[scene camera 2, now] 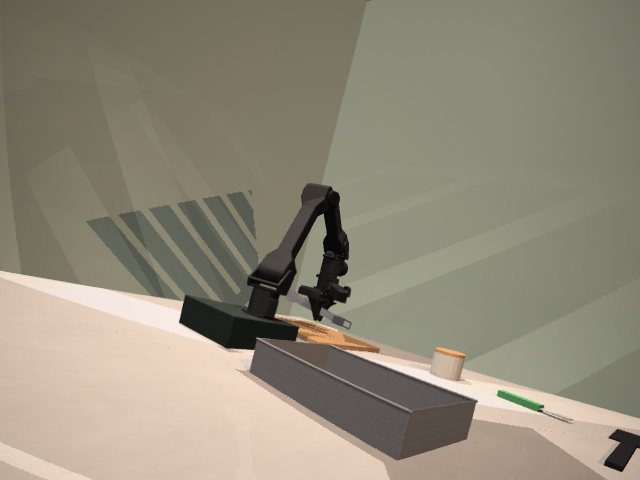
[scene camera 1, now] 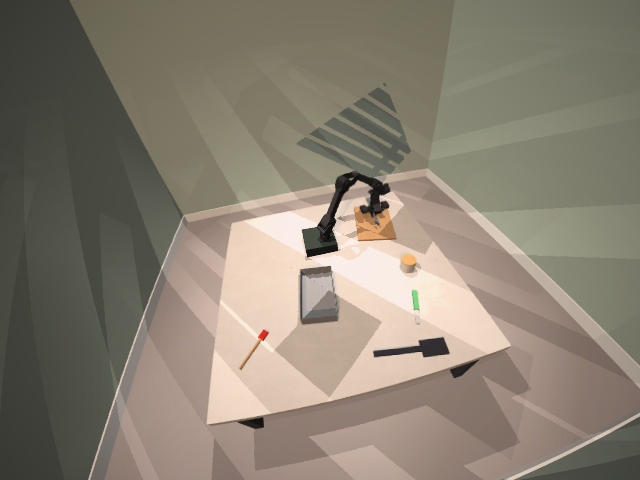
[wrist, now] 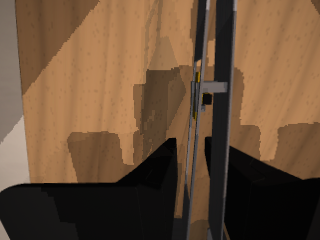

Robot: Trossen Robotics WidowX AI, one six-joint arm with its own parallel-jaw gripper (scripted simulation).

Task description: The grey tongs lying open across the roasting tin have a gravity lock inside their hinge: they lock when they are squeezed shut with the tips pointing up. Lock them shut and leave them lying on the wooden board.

same spot on wooden board: (wrist: 100,93) = (scene camera 1: 382,221)
